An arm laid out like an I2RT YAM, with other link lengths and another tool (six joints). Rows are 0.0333 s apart.
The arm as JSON. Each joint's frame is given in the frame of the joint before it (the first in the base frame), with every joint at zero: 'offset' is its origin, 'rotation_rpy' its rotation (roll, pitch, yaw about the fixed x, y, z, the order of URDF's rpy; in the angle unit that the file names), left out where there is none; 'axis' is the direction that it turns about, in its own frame. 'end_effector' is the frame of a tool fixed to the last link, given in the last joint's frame.
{
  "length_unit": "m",
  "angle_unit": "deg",
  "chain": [
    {
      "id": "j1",
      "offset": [
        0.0,
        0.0,
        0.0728
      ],
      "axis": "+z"
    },
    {
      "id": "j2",
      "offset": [
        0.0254,
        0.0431,
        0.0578
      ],
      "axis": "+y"
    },
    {
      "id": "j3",
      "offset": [
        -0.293,
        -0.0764,
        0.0
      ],
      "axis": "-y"
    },
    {
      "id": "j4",
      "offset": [
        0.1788,
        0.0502,
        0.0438
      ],
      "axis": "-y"
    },
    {
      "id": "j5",
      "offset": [
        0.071,
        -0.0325,
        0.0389
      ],
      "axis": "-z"
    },
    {
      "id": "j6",
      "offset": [
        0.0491,
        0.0,
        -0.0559
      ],
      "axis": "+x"
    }
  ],
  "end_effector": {
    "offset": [
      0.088,
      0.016,
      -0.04
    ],
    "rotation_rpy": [
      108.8,
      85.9,
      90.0
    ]
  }
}
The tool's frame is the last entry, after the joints.
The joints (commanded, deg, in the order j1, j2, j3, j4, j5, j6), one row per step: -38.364, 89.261, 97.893, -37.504, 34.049, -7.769; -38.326, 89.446, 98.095, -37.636, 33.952, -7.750; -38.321, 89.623, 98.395, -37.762, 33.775, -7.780; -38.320, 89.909, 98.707, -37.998, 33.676, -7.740; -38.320, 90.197, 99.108, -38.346, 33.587, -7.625; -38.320, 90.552, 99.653, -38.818, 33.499, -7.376; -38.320, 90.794, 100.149, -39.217, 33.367, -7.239; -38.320, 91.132, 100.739, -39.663, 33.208, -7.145; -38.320, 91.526, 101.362, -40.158, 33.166, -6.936; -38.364, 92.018, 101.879, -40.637, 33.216, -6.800; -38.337, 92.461, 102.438, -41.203, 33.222, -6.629
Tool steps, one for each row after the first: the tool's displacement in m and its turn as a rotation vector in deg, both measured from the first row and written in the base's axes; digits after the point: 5 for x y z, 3 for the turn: 0.00090, -0.00016, -0.00027, 0.112, 0.044, 0.115; 0.00186, -0.00043, -0.00001, 0.175, 0.020, 0.287; 0.00281, -0.00088, -0.00049, 0.352, 0.119, 0.358; 0.00366, -0.00123, -0.00078, 0.558, 0.174, 0.389; 0.00470, -0.00162, -0.00096, 0.823, 0.148, 0.364; 0.00551, -0.00180, -0.00065, 0.995, 0.100, 0.422; 0.00662, -0.00218, -0.00049, 1.199, 0.120, 0.521; 0.00767, -0.00274, -0.00053, 1.429, 0.131, 0.469; 0.00849, -0.00374, -0.00158, 1.722, 0.380, 0.321; 0.00947, -0.00420, -0.00239, 2.038, 0.584, 0.268
